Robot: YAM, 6 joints.
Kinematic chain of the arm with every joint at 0, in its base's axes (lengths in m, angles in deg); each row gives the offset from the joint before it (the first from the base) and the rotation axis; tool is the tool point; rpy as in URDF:
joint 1: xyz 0 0 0.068 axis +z
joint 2: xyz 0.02 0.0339 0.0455 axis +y
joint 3: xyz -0.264 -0.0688 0 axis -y
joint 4: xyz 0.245 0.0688 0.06 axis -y
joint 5: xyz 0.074 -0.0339 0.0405 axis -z
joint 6: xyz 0.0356 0 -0.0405 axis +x
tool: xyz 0 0 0 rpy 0 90 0
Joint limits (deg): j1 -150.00..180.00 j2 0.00..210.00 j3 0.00..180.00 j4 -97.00..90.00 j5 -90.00..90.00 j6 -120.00..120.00
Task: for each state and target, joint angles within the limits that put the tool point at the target. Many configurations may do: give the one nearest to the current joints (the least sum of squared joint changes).
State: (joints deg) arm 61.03 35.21 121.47 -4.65 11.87 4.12
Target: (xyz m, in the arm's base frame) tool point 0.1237 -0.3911 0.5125
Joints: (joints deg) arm 106.21 20.18 131.62 -1.52 15.67 4.12
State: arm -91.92 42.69 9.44 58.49 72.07 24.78
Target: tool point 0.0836 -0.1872 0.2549
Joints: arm -56.82 60.79 20.58 55.47 65.86 24.78
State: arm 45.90 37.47 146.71 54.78 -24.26 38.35
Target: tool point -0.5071 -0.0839 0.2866
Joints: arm 11.29 28.03 166.05 83.84 -28.46 38.35
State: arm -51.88 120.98 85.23 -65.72 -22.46 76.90
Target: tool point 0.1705 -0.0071 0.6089
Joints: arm -8.48 77.28 129.29 -47.72 -30.61 76.90
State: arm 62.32 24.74 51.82 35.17 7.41 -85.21
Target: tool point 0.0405 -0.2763 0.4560
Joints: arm 96.67 0.00 70.85 51.91 13.18 -85.21
